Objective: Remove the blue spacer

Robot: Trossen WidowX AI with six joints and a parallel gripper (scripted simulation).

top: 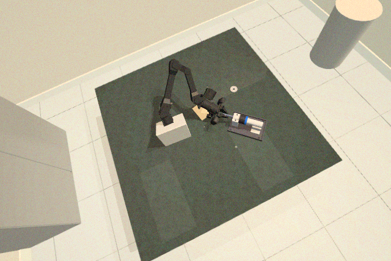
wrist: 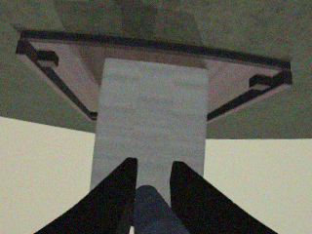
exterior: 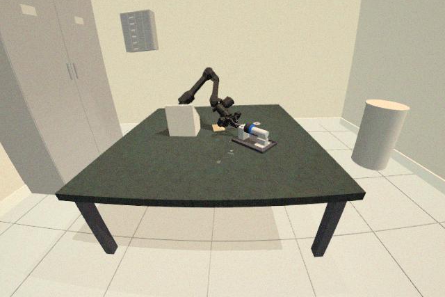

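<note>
The shaft lies 20 mm to the right of my gripper tip, 20 mm ahead of it and 20 mm above it. From my gripper tip the other things lie so: tiny loose part: 180 mm to the right, 60 mm below, 50 mm behind; dark spacer: 60 mm to the right, 60 mm ahead, 20 mm above; blue spacer: 80 mm to the right, 80 mm ahead, 20 mm above.
</note>
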